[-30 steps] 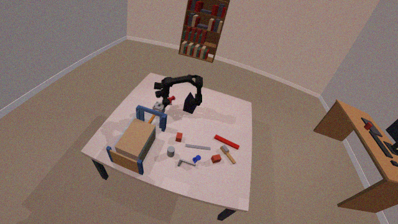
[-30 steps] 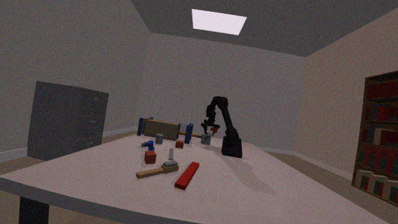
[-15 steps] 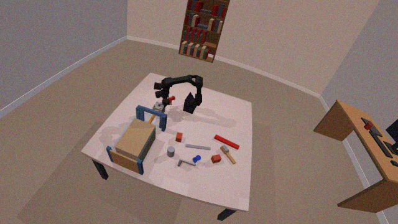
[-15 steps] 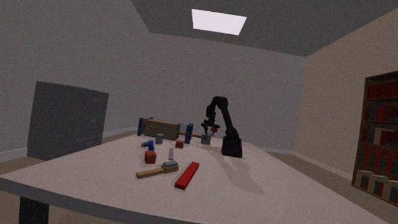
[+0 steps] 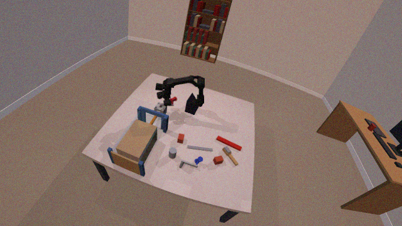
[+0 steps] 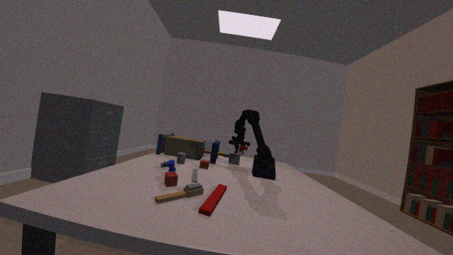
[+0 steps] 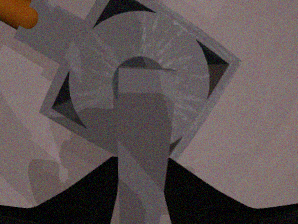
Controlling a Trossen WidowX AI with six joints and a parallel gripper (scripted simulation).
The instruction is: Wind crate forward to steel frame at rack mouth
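The winch handle is 10 mm behind my gripper tip, 20 mm to the left of it and 20 mm above it. Round my gripper tip: blue frame 190 mm ahead, 20 mm to the right, 10 mm above; red knob 40 mm behind, 50 mm to the left, 40 mm above; grey winch 10 mm ahead, 50 mm to the right, 70 mm below.
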